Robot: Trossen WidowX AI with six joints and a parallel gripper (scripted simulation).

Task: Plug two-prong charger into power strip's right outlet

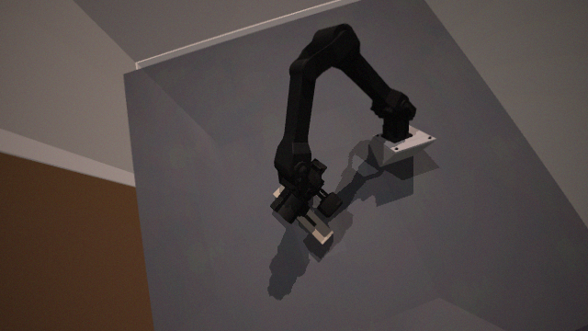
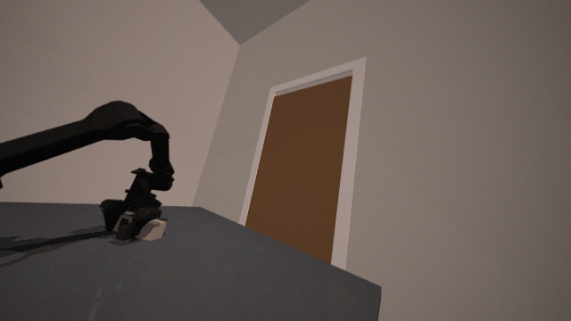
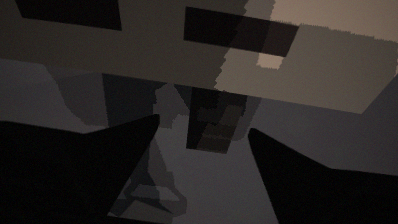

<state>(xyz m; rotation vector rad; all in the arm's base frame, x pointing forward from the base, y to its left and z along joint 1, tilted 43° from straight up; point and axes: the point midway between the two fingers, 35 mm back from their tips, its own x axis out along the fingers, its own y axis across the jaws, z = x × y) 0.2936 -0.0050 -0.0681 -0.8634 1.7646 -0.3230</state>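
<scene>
The dark two-prong charger is 40 mm ahead of my gripper tip, 10 mm to the left of it and 10 mm above it.
</scene>
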